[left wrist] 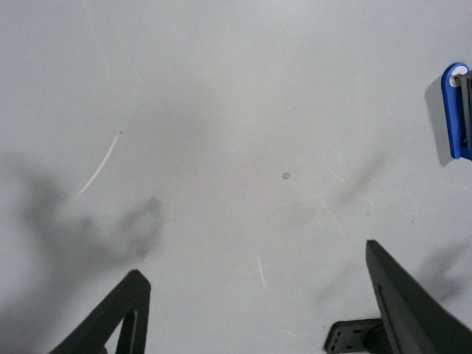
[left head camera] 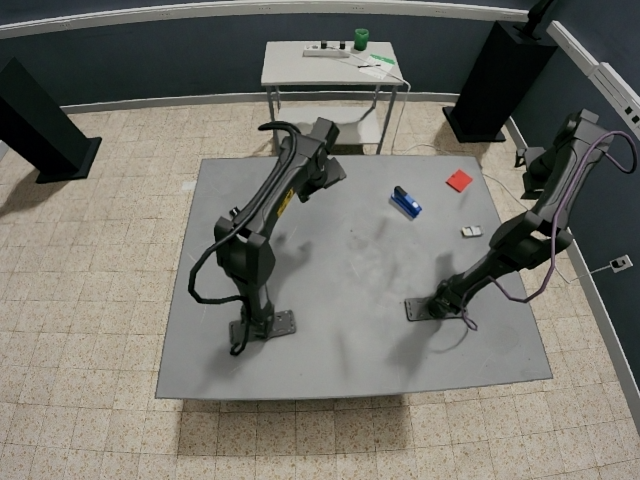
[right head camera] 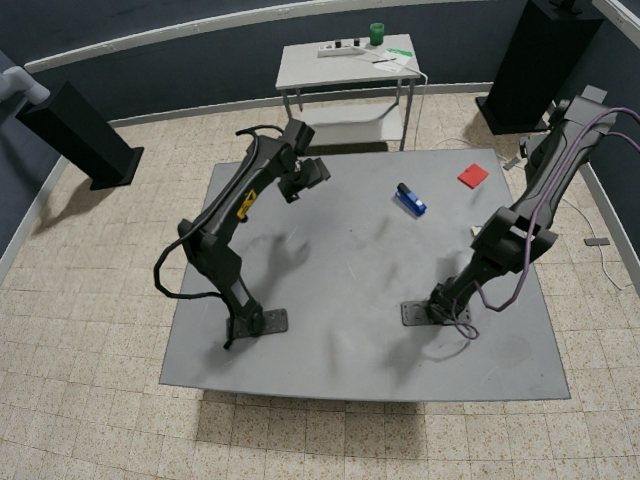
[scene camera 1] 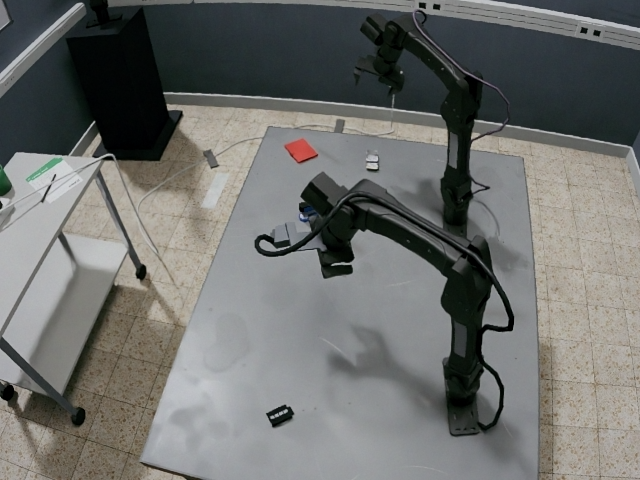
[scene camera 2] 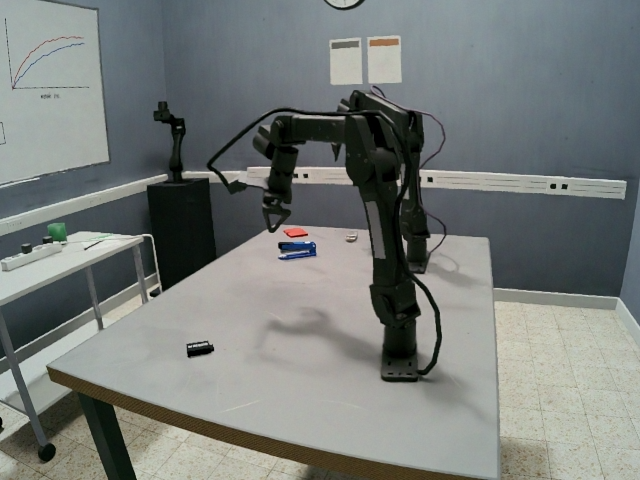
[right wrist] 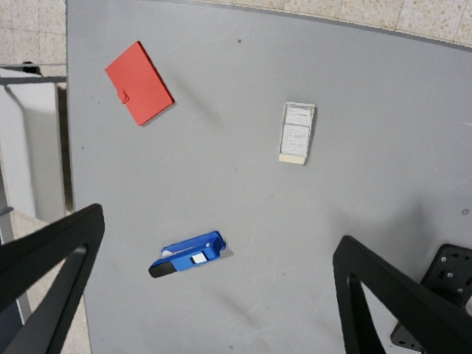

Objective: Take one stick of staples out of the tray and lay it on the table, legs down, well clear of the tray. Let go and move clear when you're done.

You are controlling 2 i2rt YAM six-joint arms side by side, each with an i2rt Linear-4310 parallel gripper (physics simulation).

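Places are measured from the left arm's base along level axes (x down, y left, z ahead), in metres.
Pixels of known places: left gripper, fingertip midpoint: (left wrist: 246, 263) (left head camera: 322, 187) (right head camera: 312, 187) (scene camera 1: 321, 257) (scene camera 2: 271, 222); right gripper, fingertip midpoint: (left head camera: 519, 182) (right head camera: 526, 175) (scene camera 1: 372, 90) (right wrist: 224, 232); left arm's base, link origin: (left head camera: 262, 327) (right head camera: 256, 324) (scene camera 1: 460, 395) (scene camera 2: 399, 353); right arm's base, link origin: (left wrist: 376, 332) (left head camera: 436, 307) (right head camera: 435, 312) (scene camera 1: 454, 220) (scene camera 2: 416, 262).
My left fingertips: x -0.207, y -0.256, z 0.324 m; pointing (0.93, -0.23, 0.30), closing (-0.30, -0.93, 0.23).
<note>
Ahead of a thing's pixels: the offset from my left fingertips to its top centre. Level surfaces: height alone.
The small tray (right wrist: 292, 159) (left head camera: 471, 231) (scene camera 1: 372, 165) (scene camera 2: 351, 236) stands on the table {dx +0.208 m} (left head camera: 351, 268) (right wrist: 240, 185), toward the right in the left head camera. Pale sticks of staples {dz -0.153, dx +0.201, dy -0.531 m} (right wrist: 295, 139) lie in it; where one ends and another begins is hard to tell. My right arm partly hides the tray in the right head camera. No stick shows on the table outside it. My right gripper (right wrist: 224, 232) (scene camera 1: 375, 85) is open and empty, high above the table. My left gripper (left wrist: 246, 263) (scene camera 1: 336, 270) is open and empty above the table's middle, away from the tray.
A blue stapler {dz +0.013, dx +0.151, dy -0.331 m} (left head camera: 406, 202) (right wrist: 187, 255) (scene camera 2: 297, 250) stands near the tray. A flat red object {dz +0.079, dx +0.194, dy -0.603 m} (left head camera: 459, 180) (right wrist: 140, 84) lies near the table's far edge. A small black holder with pale pieces {dz +0.094, dx +0.192, dy +0.297 m} (scene camera 1: 280, 414) (scene camera 2: 200, 348) lies at the opposite end. A white side cart stands behind the table.
</note>
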